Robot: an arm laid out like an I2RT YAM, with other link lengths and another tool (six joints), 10 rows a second.
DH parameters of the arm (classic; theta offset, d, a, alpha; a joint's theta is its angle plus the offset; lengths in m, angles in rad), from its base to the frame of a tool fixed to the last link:
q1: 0 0.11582 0.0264 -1.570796
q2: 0 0 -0.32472 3.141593
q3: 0.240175 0 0.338 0
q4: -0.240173 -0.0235 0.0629 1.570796
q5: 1.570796 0.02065 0 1.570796
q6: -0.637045 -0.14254 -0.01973 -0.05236
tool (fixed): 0 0.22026 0 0
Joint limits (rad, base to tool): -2.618..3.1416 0..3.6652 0..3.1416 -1.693..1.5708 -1.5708..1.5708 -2.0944..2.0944
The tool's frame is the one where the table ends.
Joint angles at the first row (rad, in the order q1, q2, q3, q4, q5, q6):
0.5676, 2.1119, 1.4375, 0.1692, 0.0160, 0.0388
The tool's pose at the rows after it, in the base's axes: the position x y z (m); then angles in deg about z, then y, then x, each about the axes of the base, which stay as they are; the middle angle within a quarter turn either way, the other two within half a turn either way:
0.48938 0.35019 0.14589 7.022 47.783 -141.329
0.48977 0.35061 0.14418 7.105 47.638 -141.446
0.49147 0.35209 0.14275 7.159 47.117 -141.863
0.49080 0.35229 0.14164 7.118 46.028 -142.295
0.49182 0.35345 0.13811 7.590 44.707 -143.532
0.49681 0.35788 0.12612 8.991 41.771 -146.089
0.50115 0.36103 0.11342 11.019 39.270 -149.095
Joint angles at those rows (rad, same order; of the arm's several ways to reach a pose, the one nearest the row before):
0.5676, 2.1087, 1.4276, 0.1715, 0.0147, 0.0389
0.5677, 2.1130, 1.4295, 0.1712, 0.0138, 0.0391
0.5680, 2.1228, 1.4434, 0.1573, 0.0103, 0.0353
0.5676, 2.1261, 1.4504, 0.1369, -0.0010, 0.0300
0.5676, 2.1399, 1.4691, 0.1051, -0.0081, 0.0238
0.5676, 2.1865, 1.5219, 0.0399, -0.0231, 0.0192
0.5678, 2.2319, 1.5709, -0.0227, -0.0251, 0.0211

